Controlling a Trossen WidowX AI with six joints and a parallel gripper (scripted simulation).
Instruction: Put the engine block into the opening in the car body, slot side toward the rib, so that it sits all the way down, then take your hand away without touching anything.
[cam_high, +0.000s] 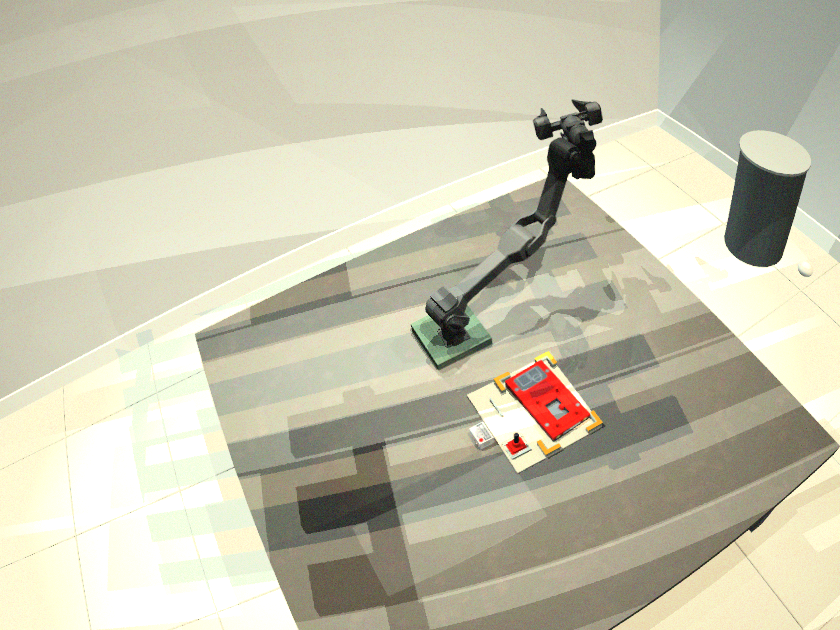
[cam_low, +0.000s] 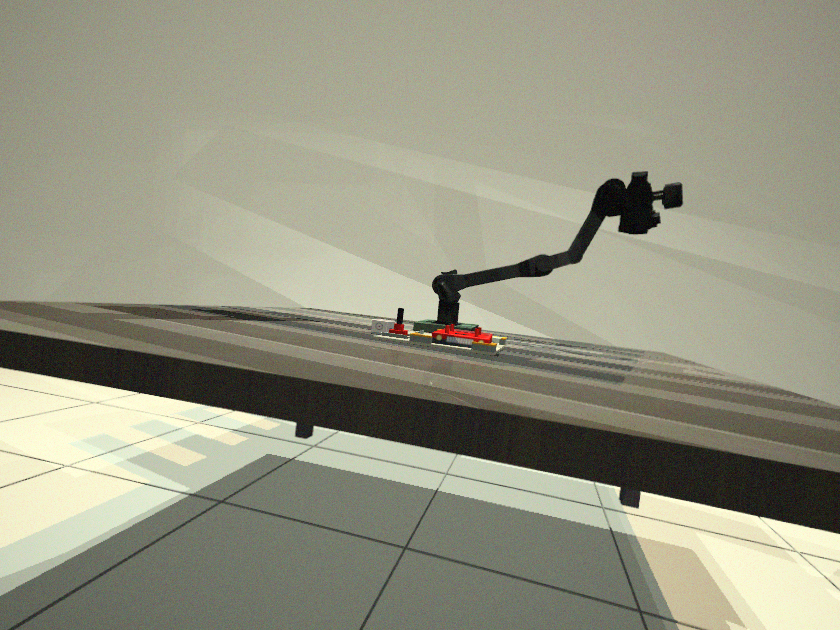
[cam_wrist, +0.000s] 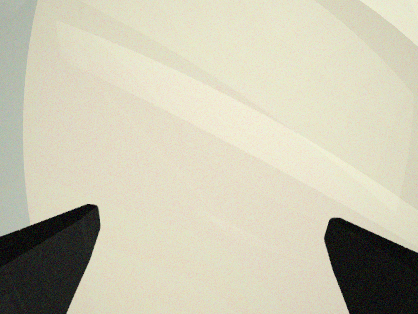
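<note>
The grey engine block is 570 mm ahead of my gripper tip, 520 mm to the right of it and 410 mm below it. The rest, counted from my gripper tip: black upright peg (620 mm ahead, 470 mm to the right, 390 mm below).
</note>
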